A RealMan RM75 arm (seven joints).
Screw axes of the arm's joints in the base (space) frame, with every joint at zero. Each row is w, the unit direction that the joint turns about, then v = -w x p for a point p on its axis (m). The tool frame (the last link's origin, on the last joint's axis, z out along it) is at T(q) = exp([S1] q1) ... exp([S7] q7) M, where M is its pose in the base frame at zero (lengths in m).
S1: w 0 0 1 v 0.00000 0.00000 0.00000
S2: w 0 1 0 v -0.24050 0.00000 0.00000
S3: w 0 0 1 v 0.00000 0.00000 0.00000
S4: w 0 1 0 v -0.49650 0.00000 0.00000
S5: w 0 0 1 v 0.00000 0.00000 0.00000
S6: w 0 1 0 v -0.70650 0.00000 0.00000
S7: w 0 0 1 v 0.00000 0.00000 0.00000
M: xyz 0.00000 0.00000 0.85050 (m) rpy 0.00 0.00 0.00 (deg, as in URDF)
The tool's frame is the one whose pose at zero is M.
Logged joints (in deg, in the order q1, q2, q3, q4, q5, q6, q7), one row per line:
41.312 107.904 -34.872 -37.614 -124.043 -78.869 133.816
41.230 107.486 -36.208 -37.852 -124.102 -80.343 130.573
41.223 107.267 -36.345 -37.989 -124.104 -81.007 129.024
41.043 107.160 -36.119 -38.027 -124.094 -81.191 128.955
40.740 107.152 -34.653 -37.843 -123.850 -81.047 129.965
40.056 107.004 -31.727 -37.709 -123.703 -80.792 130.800
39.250 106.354 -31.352 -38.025 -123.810 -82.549 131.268
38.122 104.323 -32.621 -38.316 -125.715 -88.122 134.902
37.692 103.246 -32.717 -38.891 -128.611 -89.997 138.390
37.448 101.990 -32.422 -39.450 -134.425 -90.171 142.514
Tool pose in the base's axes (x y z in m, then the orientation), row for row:
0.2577 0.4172 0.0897 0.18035 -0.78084 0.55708 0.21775
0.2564 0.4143 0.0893 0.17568 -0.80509 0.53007 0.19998
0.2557 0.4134 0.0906 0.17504 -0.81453 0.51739 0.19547
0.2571 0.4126 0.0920 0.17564 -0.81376 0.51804 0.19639
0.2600 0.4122 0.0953 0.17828 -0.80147 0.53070 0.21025
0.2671 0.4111 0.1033 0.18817 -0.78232 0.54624 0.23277
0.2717 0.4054 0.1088 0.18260 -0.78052 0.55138 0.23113
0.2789 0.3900 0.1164 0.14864 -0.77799 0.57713 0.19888
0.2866 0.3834 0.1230 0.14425 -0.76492 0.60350 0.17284
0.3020 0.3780 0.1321 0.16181 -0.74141 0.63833 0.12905
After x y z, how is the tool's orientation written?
As a quaternion, w x y z.
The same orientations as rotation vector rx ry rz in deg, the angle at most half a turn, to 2 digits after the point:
-126.40 90.18 35.25
-130.66 86.02 32.45
-132.23 84.00 31.73
-132.07 84.07 31.87
-129.88 86.00 34.07
-126.10 88.05 37.52
-126.19 89.14 37.37
-128.16 95.07 32.76
-126.32 99.66 28.54
-121.24 104.39 21.10

